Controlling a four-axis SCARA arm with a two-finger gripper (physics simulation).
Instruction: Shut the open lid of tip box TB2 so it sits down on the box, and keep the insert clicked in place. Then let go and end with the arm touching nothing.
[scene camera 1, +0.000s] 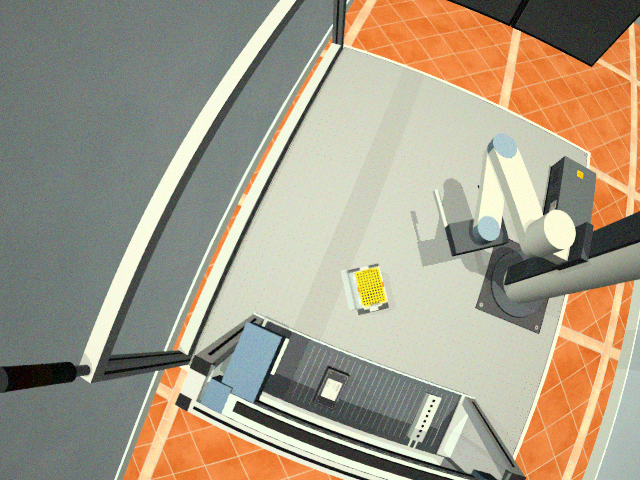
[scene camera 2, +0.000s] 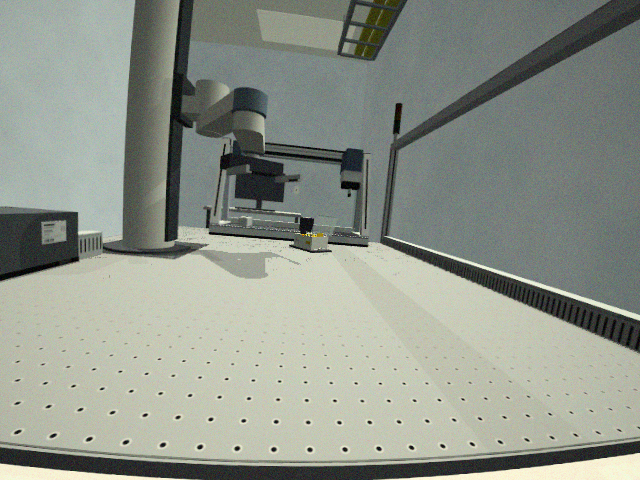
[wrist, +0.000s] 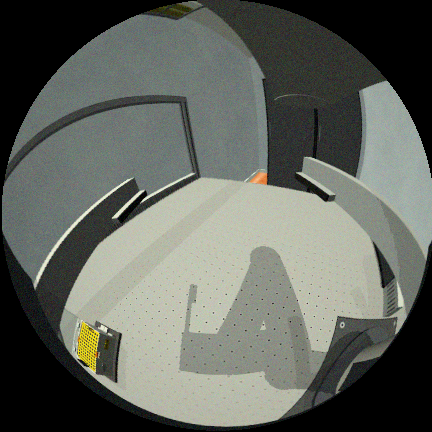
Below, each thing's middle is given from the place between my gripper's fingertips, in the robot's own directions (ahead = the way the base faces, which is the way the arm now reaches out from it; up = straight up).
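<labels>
From my hand: yellow insert (scene camera 1: 369, 281), 35 cm to the left, 13 cm ahead, 19 cm below. Dark ribbed deck (scene camera 1: 381, 431), 69 cm to the left of my hand, 2 cm behind, 23 cm below. Dark controller box (scene camera 1: 575, 196), far to the right of my hand, far behind, a fair way below. Nearest to my hand of the things named here, going by their middles: yellow insert. Farthest from my hand of these, going by their middles: dark ribbed deck.
</labels>
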